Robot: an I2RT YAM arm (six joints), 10 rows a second.
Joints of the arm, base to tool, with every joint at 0 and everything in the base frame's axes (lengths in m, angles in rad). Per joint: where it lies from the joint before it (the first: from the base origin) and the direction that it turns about. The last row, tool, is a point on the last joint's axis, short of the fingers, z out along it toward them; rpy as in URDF.
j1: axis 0 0 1 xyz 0.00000 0.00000 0.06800
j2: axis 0 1 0 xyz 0.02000 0.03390 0.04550
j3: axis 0 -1 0 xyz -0.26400 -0.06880 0.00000
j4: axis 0 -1 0 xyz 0.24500 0.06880 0.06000
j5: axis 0 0 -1 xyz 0.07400 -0.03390 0.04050
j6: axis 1 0 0 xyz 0.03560 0.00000 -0.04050
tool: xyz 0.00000 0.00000 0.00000 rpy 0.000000 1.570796 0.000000
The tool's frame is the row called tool.
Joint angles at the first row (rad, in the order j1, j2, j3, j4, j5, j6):
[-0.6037, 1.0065, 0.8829, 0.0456, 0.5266, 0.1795]
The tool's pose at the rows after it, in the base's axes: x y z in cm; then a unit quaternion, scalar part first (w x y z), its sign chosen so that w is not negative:
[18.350, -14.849, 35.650, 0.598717, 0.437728, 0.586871, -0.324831]
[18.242, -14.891, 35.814, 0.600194, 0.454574, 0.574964, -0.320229]
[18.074, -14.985, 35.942, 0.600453, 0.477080, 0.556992, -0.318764]
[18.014, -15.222, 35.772, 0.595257, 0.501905, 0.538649, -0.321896]
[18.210, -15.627, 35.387, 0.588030, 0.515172, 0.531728, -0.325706]
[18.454, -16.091, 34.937, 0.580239, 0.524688, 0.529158, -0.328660]
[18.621, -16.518, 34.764, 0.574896, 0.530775, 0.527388, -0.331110]
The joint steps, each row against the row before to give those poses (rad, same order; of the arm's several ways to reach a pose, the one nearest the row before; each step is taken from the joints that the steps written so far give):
[0.0000, 0.0069, 0.0004, 0.0007, 0.0062, 0.0069]
[-0.0015, 0.0000, 0.0080, -0.0118, 0.0194, 0.0385]
[-0.0031, 0.0003, 0.0065, -0.0095, 0.0339, 0.0458]
[-0.0041, 0.0081, 0.0019, -0.0073, 0.0447, 0.0454]
[-0.0066, 0.0187, 0.0000, 0.0016, 0.0221, 0.0217]
[-0.0083, 0.0214, 0.0000, 0.0019, 0.0114, 0.0153]
[-0.0096, 0.0179, 0.0069, -0.0012, 0.0043, 0.0084]

